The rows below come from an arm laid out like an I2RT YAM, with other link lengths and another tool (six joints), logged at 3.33 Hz.
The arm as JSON. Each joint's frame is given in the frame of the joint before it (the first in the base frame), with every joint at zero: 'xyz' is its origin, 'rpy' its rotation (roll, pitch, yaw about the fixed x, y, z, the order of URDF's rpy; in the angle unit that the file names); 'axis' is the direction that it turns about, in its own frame. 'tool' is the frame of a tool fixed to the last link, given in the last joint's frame.
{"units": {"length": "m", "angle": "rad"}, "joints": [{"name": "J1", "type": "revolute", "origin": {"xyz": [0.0, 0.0, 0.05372], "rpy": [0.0, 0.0, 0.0]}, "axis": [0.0, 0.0, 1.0]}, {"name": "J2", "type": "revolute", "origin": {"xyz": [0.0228, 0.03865, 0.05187], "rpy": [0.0, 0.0, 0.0]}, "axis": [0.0, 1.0, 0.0]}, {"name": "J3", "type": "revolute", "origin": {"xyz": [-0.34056, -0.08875, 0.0], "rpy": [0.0, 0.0, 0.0]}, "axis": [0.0, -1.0, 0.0]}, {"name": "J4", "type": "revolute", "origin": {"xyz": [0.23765, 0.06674, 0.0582], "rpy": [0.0, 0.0, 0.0]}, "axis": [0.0, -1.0, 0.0]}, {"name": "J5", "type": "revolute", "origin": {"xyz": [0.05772, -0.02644, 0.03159], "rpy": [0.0, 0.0, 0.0]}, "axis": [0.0, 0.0, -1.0]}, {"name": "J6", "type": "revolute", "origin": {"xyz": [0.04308, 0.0, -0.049], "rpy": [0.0, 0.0, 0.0]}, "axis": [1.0, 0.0, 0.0]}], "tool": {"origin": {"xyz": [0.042, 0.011, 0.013], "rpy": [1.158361, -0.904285, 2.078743]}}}
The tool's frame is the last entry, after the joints.
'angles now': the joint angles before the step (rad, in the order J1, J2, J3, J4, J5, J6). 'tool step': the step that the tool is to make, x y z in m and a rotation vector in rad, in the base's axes. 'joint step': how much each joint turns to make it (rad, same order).
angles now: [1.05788 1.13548 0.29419 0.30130 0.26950 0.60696]
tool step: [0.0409 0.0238 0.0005 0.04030 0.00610 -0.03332]
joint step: [-0.13416 0.19094 0.06283 0.16446 -0.10096 -0.02732]
